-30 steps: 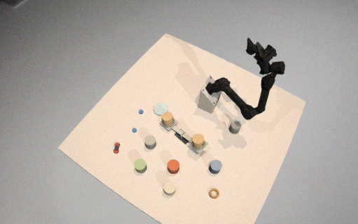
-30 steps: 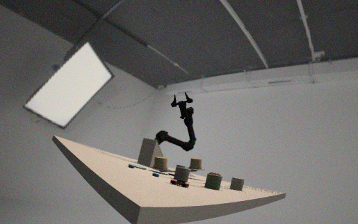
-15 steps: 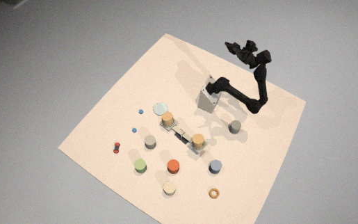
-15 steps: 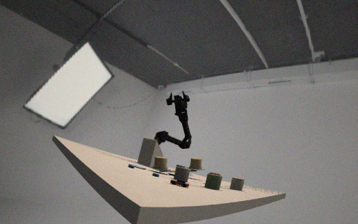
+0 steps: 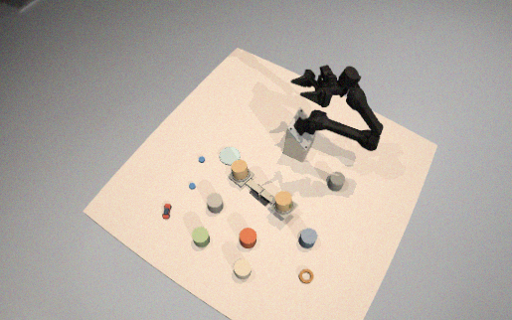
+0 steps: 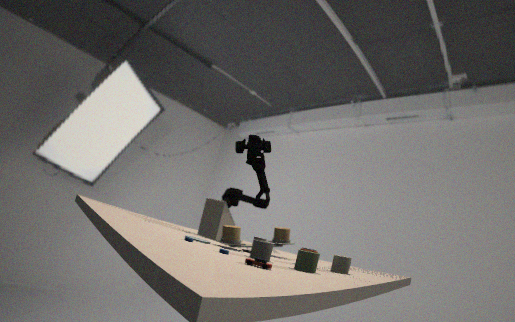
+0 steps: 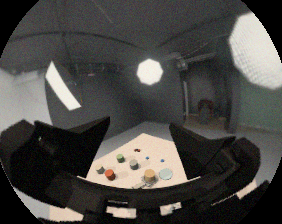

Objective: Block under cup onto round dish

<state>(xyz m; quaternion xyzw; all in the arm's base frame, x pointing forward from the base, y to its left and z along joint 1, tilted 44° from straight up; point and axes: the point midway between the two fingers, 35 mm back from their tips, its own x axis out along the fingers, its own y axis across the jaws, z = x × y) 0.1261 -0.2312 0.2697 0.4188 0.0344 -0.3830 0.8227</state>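
Now: the tan cup 160 mm ahead of my gripper tip, 150 mm to the right of it and 480 mm below it. Also, from my gripper tip: pale blue round dish: 90 mm ahead, 240 mm to the right, 530 mm below; balance beam: 190 mm ahead, 500 mm below; balance: 190 mm ahead, 510 mm below.
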